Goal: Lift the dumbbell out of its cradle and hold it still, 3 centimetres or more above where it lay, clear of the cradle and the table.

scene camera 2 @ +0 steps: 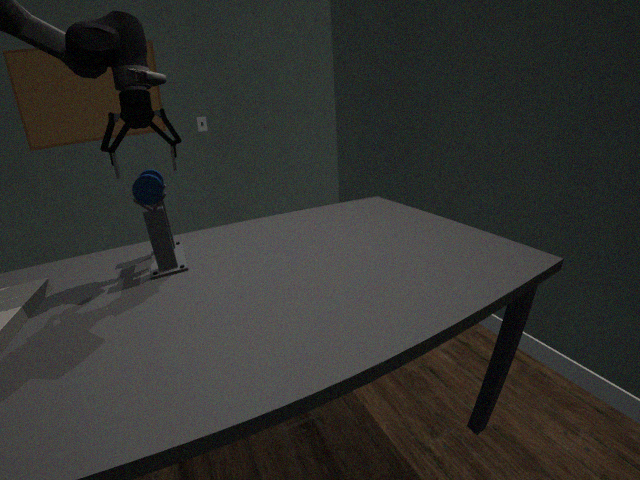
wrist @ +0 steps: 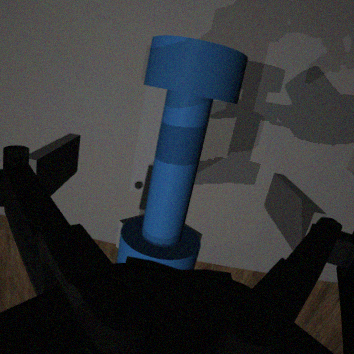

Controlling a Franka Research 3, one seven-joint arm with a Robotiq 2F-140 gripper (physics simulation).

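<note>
The blue dumbbell (scene camera 2: 148, 189) (wrist: 182, 145) lies level in the top of its cradle (scene camera 2: 161, 240) (wrist: 142, 160), a grey upright post on a flat base plate. In the scene view one round head faces the camera and the other shows behind it. My gripper (scene camera 2: 145, 172) (wrist: 175, 171) is wide open and empty, pointing down just above the dumbbell, with a fingertip to either side of it. In the wrist view the handle runs between the two fingers, slightly tilted, and the near head is partly hidden by the gripper body.
The cradle stands on a grey table (scene camera 2: 336, 284) (wrist: 65, 65), near its far edge in the scene view. A pale box-like object (scene camera 2: 15, 312) sits at the left edge of that view. Shadows of the arm fall on the table. A corkboard (scene camera 2: 51, 103) hangs on the wall behind.
</note>
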